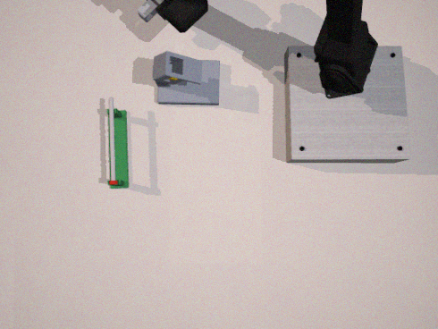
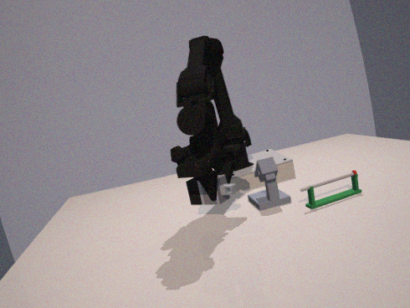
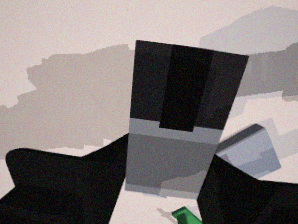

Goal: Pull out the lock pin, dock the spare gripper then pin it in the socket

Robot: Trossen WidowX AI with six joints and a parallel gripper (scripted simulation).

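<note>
Now: the grey mount 13 cm to the left of my gripper tip and 1 cm behind it. The rest, counted from my gripper tip: spare gripper (2 cm above, 1 cm to the right, 1 cm behind); green cradle (23 cm to the left, 12 cm ahead, 3 cm below).
</note>
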